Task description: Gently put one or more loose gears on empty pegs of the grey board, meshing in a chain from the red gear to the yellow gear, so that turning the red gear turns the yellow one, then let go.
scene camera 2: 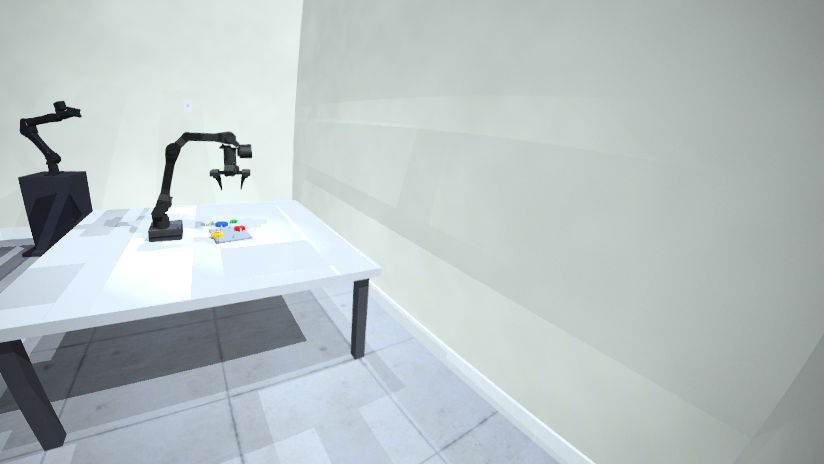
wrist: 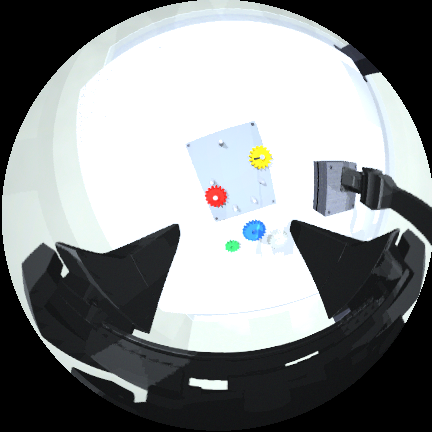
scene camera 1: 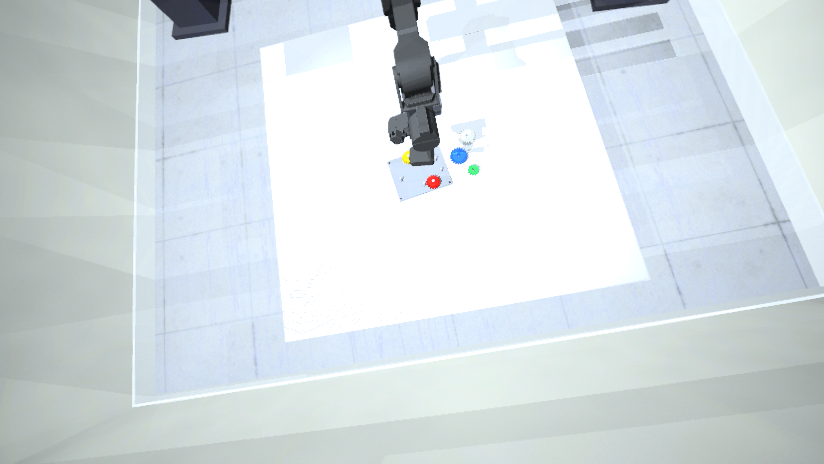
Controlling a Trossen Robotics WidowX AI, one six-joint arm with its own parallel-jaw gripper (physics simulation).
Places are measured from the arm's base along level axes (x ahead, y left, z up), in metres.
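Pixels of known places: gripper, fingertip midpoint: (scene camera 2: 231,190) (wrist: 236,227); arm's base, origin of the base link: (scene camera 2: 161,226) (wrist: 347,179).
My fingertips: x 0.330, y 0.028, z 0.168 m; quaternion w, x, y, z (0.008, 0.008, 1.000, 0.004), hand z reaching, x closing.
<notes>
For each thing: its top centre in the pictures, then the offset to it from my fingertips. "spot": a spot on its surface instead. Level surfaces: height alone.
- grey board, middle of its top: (wrist: 236,172) (scene camera 1: 418,168) (scene camera 2: 228,229) dy -0.025, dx -0.021, dz -0.193 m
- red gear, surface spot: (wrist: 215,197) (scene camera 1: 433,180) (scene camera 2: 239,225) spot: dy +0.029, dx +0.028, dz -0.193 m
- yellow gear, surface spot: (wrist: 260,157) (scene camera 1: 409,156) (scene camera 2: 217,231) spot: dy -0.058, dx -0.074, dz -0.194 m
- blue gear, middle of its top: (wrist: 254,231) (scene camera 1: 459,155) (scene camera 2: 221,223) dy +0.132, dx -0.070, dz -0.207 m
- small green gear, middle of its top: (wrist: 231,247) (scene camera 1: 473,169) (scene camera 2: 233,220) dy +0.182, dx -0.009, dz -0.207 m
- white gear, middle of its top: (wrist: 278,240) (scene camera 1: 467,135) (scene camera 2: 207,221) dy +0.170, dx -0.149, dz -0.207 m
- white table, its level: dz -0.224 m
The grey board (scene camera 1: 412,189) (scene camera 2: 224,239) (wrist: 232,170) lies on the table. The red gear (scene camera 1: 433,182) (scene camera 2: 239,228) (wrist: 215,197) and the yellow gear (scene camera 1: 406,157) (scene camera 2: 216,235) (wrist: 260,157) sit on it, apart, with several empty pegs. The blue gear (scene camera 1: 458,155) (scene camera 2: 221,224) (wrist: 254,230), small green gear (scene camera 1: 473,169) (scene camera 2: 232,221) (wrist: 232,246) and white gear (scene camera 1: 467,136) (scene camera 2: 207,223) (wrist: 277,238) lie loose beside the board. My gripper (scene camera 2: 231,189) (wrist: 236,227) is open and empty, pointing down high above the table; the arm hides its fingers in scene camera 1.
The arm's base (scene camera 2: 165,231) (wrist: 334,187) stands on the white table (scene camera 1: 461,247) (scene camera 2: 276,253), on the yellow gear's side of the board. A second arm (scene camera 2: 40,138) stands on a dark pedestal (scene camera 2: 55,201) beyond the table. The white gear is faint against the bright table.
</notes>
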